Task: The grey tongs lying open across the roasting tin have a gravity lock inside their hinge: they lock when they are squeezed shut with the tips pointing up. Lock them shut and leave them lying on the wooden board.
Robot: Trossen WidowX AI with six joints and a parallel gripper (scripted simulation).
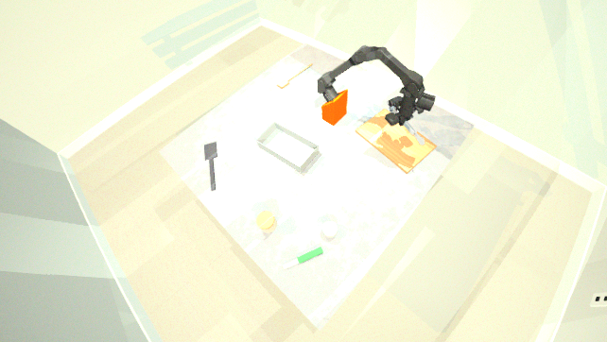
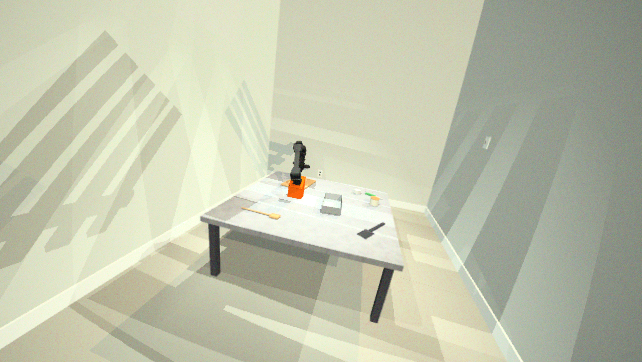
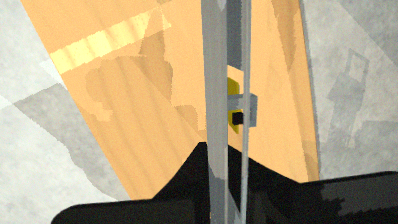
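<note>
The yellow mark is 20 mm behind my gripper tip, 30 mm to the right of it and 40 mm above it. From my gripper tip the other things lie so: wooden board: 110 mm below; roasting tin: 420 mm ahead, 400 mm to the right, 90 mm below; dark spatula: 760 mm ahead, 670 mm to the right, 110 mm below.
</note>
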